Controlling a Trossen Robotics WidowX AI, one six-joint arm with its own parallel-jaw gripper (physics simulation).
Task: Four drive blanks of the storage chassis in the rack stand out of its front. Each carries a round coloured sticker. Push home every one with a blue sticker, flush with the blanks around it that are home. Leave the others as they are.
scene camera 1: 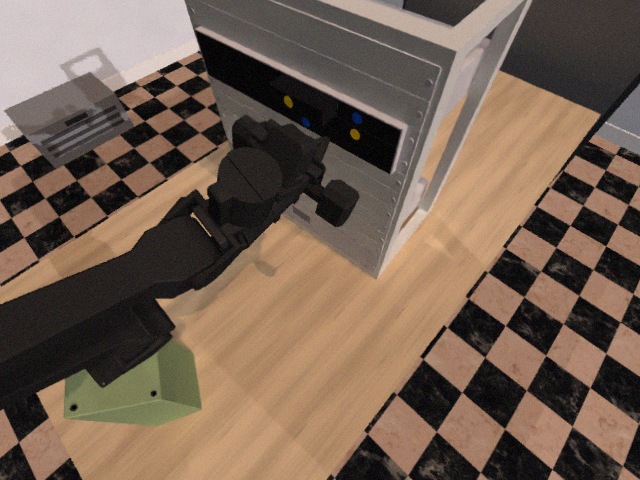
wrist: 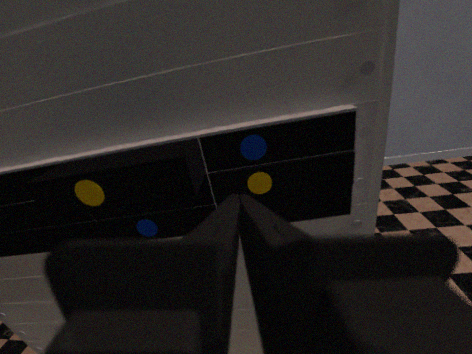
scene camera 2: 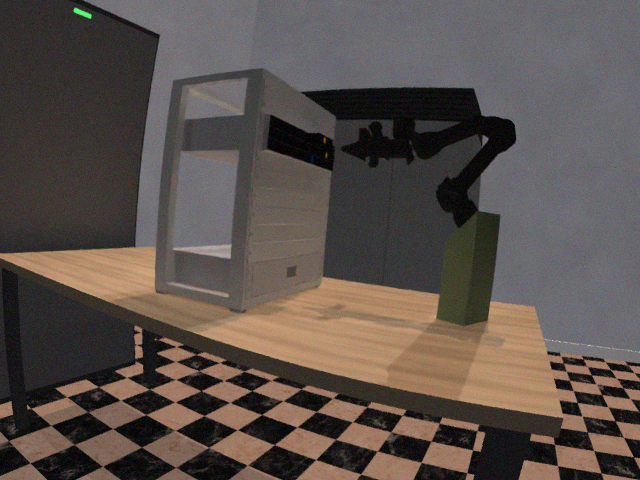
Labels:
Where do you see a grey rack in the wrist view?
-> At 126, 126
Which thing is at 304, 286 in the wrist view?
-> My gripper.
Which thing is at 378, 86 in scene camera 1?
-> A grey rack.

